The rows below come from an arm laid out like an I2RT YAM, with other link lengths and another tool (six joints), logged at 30 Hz.
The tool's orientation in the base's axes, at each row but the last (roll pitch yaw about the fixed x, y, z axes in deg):
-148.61 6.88 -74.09
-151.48 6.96 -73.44
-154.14 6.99 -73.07
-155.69 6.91 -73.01
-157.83 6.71 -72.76
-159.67 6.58 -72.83
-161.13 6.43 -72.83
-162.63 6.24 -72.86
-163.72 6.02 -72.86
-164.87 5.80 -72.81
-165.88 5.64 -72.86
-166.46 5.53 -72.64
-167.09 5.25 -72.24
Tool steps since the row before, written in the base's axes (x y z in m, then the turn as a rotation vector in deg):
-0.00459 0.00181 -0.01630 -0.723 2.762 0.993
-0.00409 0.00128 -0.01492 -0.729 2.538 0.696
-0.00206 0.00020 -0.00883 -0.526 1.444 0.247
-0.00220 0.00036 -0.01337 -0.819 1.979 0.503
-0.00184 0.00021 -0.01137 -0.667 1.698 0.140
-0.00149 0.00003 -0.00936 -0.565 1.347 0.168
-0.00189 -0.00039 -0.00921 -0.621 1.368 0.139
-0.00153 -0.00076 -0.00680 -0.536 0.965 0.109
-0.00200 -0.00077 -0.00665 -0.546 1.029 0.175
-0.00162 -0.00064 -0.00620 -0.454 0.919 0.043
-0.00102 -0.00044 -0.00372 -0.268 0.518 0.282
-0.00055 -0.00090 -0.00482 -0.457 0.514 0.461
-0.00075 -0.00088 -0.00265 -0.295 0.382 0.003
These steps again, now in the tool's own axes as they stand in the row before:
-0.00102 0.01196 0.01208 -2.953 -0.388 -0.517
-0.00057 0.01033 0.01157 -2.705 -0.199 -0.314
0.00029 0.00559 0.00714 -1.553 0.049 -0.089
0.00063 0.00733 0.01138 -2.177 0.087 -0.306
0.00059 0.00586 0.00990 -1.823 0.152 0.018
0.00061 0.00458 0.00828 -1.463 0.133 -0.050
0.00085 0.00478 0.00806 -1.497 0.189 -0.034
0.00101 0.00362 0.00592 -1.086 0.220 -0.059
0.00084 0.00390 0.00573 -1.156 0.195 -0.113
0.00076 0.00328 0.00549 -1.011 0.172 0.015
0.00048 0.00197 0.00331 -0.599 0.046 -0.243
0.00116 0.00188 0.00441 -0.668 0.182 -0.454
0.00085 0.00153 0.00230 -0.452 0.169 0.001

